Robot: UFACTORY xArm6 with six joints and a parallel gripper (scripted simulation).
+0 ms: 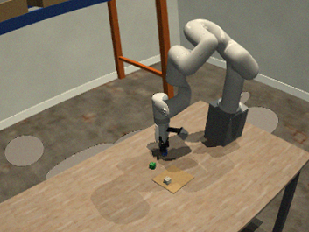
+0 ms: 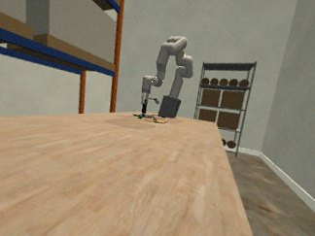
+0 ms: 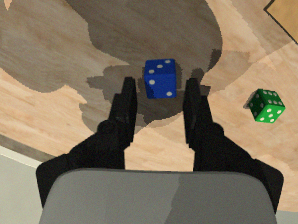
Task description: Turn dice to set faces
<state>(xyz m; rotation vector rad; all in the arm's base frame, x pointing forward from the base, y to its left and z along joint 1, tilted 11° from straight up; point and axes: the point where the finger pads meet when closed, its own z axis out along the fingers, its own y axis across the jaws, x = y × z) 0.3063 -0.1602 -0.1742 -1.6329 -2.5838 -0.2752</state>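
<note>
My hand is 40 mm above the blue die. The rest, counted from my hand: green die 110 mm ahead, 20 mm to the left, 40 mm below; then tan mat 120 mm ahead, 150 mm to the left, 50 mm below; then white die 150 mm ahead, 150 mm to the left, 30 mm below.
</note>
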